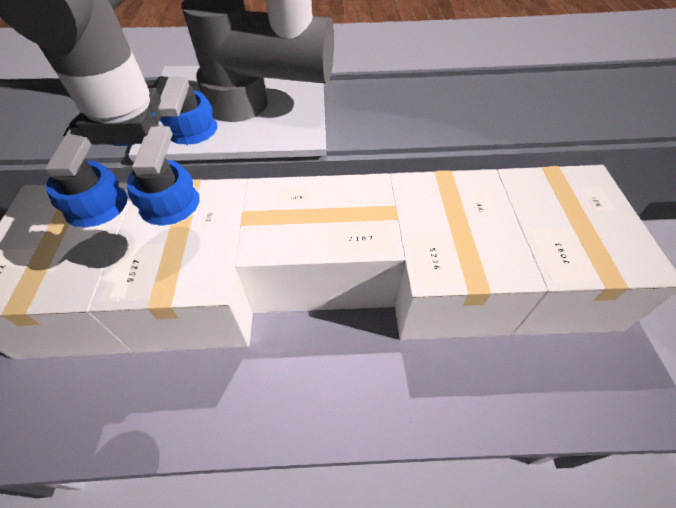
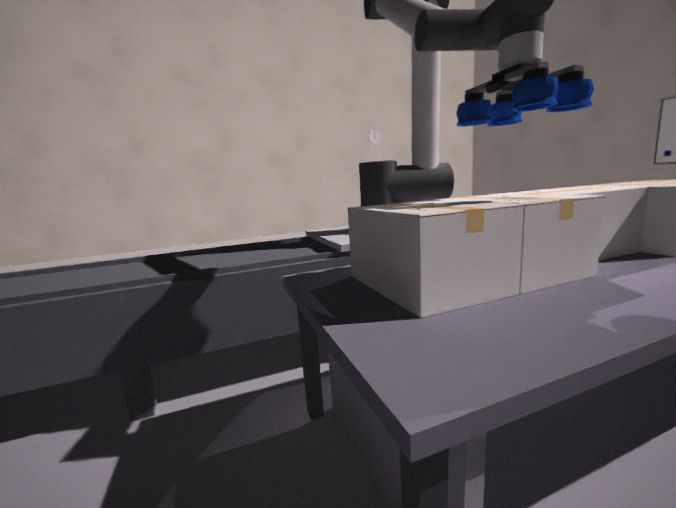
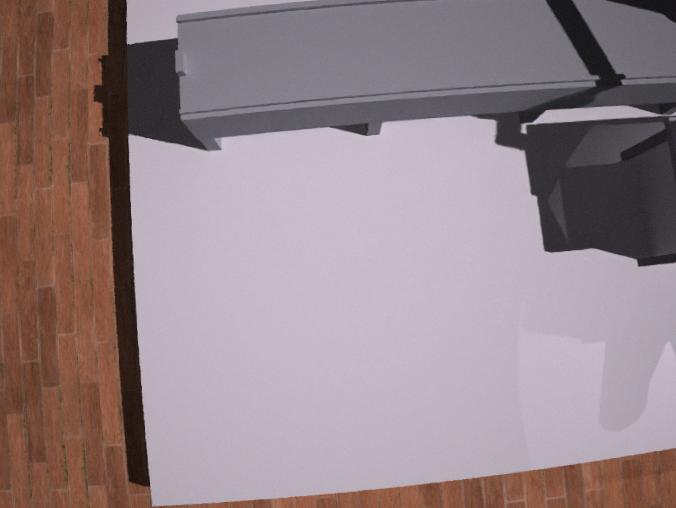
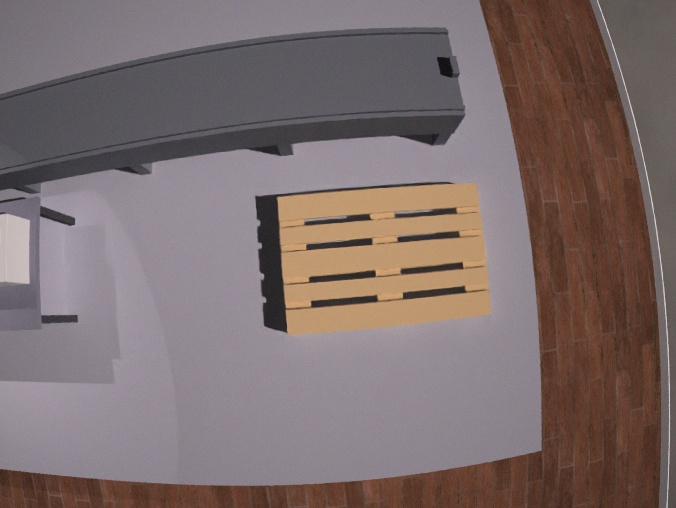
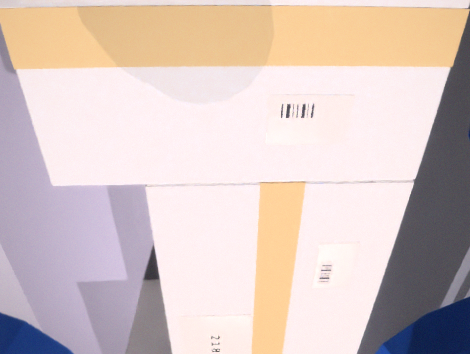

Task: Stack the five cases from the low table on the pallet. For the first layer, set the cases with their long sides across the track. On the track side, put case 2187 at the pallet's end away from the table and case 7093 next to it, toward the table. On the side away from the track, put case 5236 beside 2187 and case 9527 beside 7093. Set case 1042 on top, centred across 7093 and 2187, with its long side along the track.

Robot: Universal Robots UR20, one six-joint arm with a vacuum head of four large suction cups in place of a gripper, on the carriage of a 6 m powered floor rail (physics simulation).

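Seen in the pictures: end effector, tool point: (image 2: pixel 517 116) (image 5: pixel 230 266); arm's base, origin of the base link: (image 1: pixel 237 103).
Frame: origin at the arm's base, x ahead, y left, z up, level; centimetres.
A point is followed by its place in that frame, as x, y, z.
Observation:
My suction gripper (image 1: pixel 131 155) (image 2: pixel 520 103) is open and empty; its four blue cups hang above the left end of the case row, above cases 1042 and 9527. White taped case 1042 (image 1: pixel 71 289) @[97.3, -20.9, 18.3] (image 2: pixel 469 267) @[102.7, -31.7, 5.5] is at the far left, its label partly cut off. Beside it are case 9527 (image 1: pixel 210 273) @[94.7, 8.1, 18.4] (image 2: pixel 560 245) @[102.7, -2.5, 6.8] (image 5: pixel 165 135) @[90.4, 7.6, 18.4], case 2187 (image 1: pixel 306 245) @[87.9, 29.4, 18.4] (image 5: pixel 210 250) @[86.6, 22.6, 18.4] turned lengthwise, case 5236 (image 1: pixel 502 262) @[94.9, 73.6, 18.4] and, at the right end, case 7093 (image 1: pixel 617 234) @[88.3, 102.3, 18.4] (image 4: pixel 16 251) @[84.8, 109.9, 8.9]. All stand on the low table (image 1: pixel 327 415) @[120.3, 32.8, -4.0] (image 2: pixel 491 371) @[124.3, -46.8, -4.0]. The wooden pallet (image 4: pixel 338 263) @[101.7, 293.9, -42.6] bears no case.
The floor rail (image 1: pixel 491 109) (image 3: pixel 382 54) (image 4: pixel 327 76) runs behind the table and past the pallet. The arm's white carriage plate (image 1: pixel 295 131) @[19.2, 23.7, 0.0] is on the rail behind the left part of the row. The table's end (image 4: pixel 27 314) @[120.8, 107.0, -4.1] shows left of the pallet, with floor between them.

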